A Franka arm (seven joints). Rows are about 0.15 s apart.
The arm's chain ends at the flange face. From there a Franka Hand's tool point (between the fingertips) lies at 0.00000 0.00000 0.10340 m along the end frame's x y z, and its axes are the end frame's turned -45 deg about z.
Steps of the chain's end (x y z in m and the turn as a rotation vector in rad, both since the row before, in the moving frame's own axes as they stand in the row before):
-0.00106 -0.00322 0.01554 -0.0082 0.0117 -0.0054
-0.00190 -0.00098 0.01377 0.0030 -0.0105 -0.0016
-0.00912 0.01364 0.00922 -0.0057 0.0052 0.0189
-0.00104 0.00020 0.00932 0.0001 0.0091 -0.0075
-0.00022 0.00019 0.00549 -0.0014 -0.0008 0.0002
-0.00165 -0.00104 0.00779 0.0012 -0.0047 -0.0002
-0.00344 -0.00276 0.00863 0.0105 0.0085 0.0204
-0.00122 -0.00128 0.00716 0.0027 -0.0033 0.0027
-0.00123 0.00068 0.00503 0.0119 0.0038 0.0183
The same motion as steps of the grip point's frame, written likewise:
0.00179 -0.00157 0.01553 -0.0141 0.0025 -0.0054
-0.00120 -0.00302 0.01376 0.0095 -0.0053 -0.0016
-0.01614 0.00399 0.00922 -0.0077 -0.0004 0.0189
-0.00020 0.00006 0.00932 -0.0064 0.0065 -0.0075
-0.00045 0.00002 0.00549 -0.0004 -0.0016 0.0002
-0.00069 -0.00233 0.00779 0.0042 -0.0025 -0.0002
0.00091 -0.00452 0.00862 0.0014 0.0134 0.0204
0.00000 -0.00221 0.00716 0.0042 -0.0004 0.0027
-0.00020 -0.00097 0.00502 0.0057 0.0111 0.0183

